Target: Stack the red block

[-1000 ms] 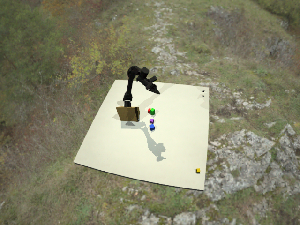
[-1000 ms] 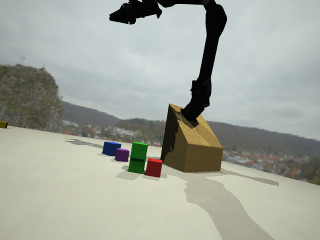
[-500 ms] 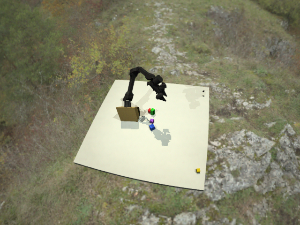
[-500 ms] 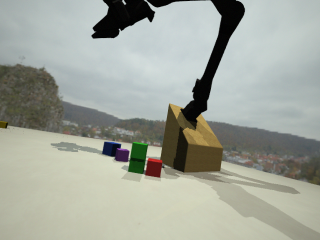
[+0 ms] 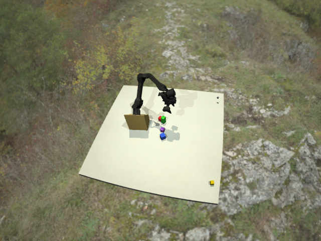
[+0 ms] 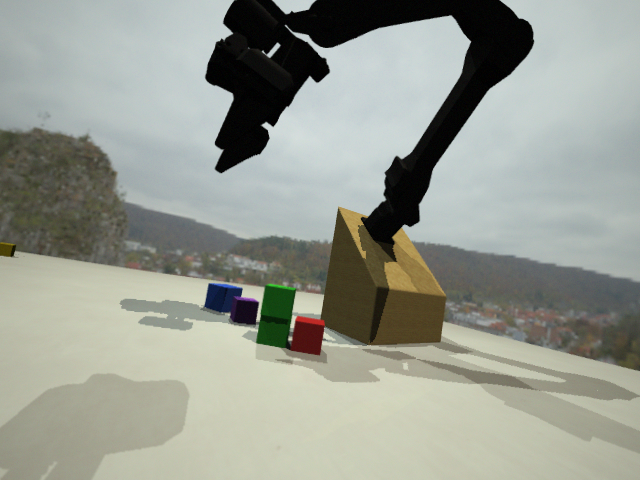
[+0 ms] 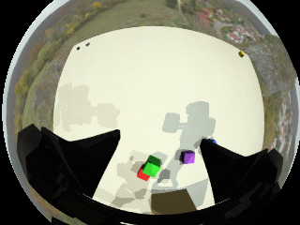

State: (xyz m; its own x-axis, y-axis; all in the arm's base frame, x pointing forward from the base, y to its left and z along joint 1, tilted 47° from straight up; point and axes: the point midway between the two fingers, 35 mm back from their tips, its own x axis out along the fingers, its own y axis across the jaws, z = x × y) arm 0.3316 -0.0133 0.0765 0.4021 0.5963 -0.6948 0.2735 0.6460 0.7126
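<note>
Now: the red block 140 mm behind my gripper tip, 60 mm to the left of it and 200 mm below it. The rest, counted from my gripper tip: purple block 110 mm behind, 90 mm to the right, 200 mm below; yellow block 350 mm ahead, 640 mm to the right, 200 mm below; blue block 100 mm behind, 170 mm to the right, 190 mm below.
</note>
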